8 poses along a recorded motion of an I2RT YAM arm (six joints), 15 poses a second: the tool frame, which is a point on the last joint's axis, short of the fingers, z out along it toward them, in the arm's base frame.
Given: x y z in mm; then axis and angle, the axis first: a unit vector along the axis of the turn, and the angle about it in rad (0 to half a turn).
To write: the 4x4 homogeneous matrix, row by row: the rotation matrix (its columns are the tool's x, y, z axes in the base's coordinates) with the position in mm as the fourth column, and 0 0 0 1 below. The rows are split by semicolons. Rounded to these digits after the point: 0 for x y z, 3 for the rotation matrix.
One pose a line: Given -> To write
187 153 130 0.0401 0.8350 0.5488 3.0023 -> -0.987 -0.010 0.160 187; 0.143 0.397 0.906 153; -0.072 0.918 -0.391 130; 0 0 0 1
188 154 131 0.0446 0.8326 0.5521 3.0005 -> -0.986 -0.004 0.166 188; 0.152 0.389 0.908 154; -0.068 0.921 -0.383 131; 0 0 0 1
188 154 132 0.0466 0.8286 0.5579 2.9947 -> -0.985 -0.005 0.173 188; 0.158 0.377 0.913 154; -0.070 0.926 -0.370 132; 0 0 0 1
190 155 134 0.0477 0.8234 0.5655 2.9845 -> -0.983 -0.010 0.182 190; 0.167 0.360 0.918 155; -0.075 0.933 -0.352 134; 0 0 0 1
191 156 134 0.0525 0.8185 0.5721 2.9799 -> -0.981 -0.007 0.191 191; 0.177 0.344 0.922 156; -0.072 0.939 -0.337 134; 0 0 0 1
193 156 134 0.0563 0.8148 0.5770 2.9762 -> -0.980 -0.004 0.199 193; 0.186 0.332 0.925 156; -0.070 0.943 -0.325 134; 0 0 0 1
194 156 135 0.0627 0.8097 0.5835 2.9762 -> -0.979 0.005 0.206 194; 0.197 0.316 0.928 156; -0.061 0.949 -0.310 135; 0 0 0 1
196 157 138 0.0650 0.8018 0.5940 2.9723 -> -0.977 0.003 0.212 196; 0.204 0.291 0.935 157; -0.058 0.957 -0.285 138; 0 0 0 1
